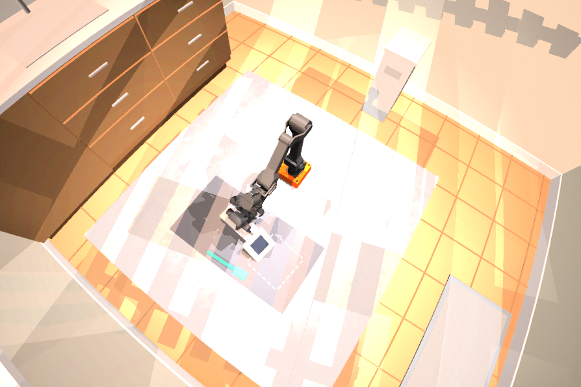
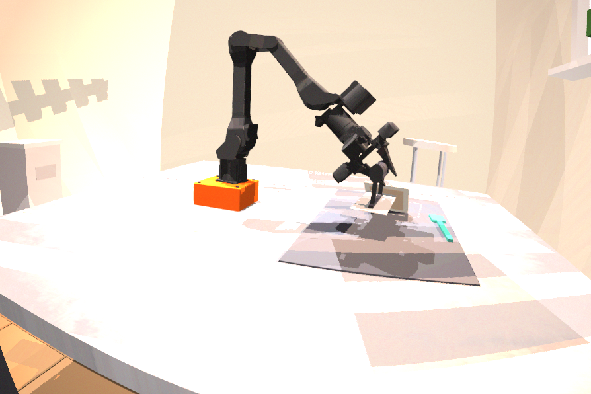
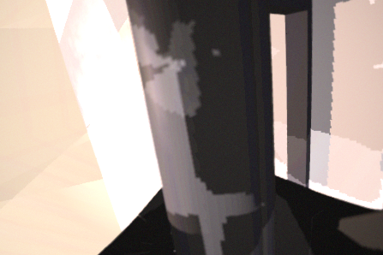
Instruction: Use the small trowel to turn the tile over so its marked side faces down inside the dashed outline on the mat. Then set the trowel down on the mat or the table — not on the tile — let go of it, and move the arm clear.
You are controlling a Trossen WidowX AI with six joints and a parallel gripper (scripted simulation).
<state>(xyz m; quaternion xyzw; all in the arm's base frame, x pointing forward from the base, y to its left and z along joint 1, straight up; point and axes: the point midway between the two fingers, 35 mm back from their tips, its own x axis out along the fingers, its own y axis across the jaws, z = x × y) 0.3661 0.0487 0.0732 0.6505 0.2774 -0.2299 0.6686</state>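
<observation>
Right now the white tile is 2 cm behind my gripper tip, 10 cm to the left of it and 6 cm below it. Also, from my gripper tip: teal trowel (13 cm ahead, 8 cm to the left, 10 cm below); grey mat (3 cm to the left, 12 cm below); grey trowel (3 cm behind, 1 cm below).
</observation>
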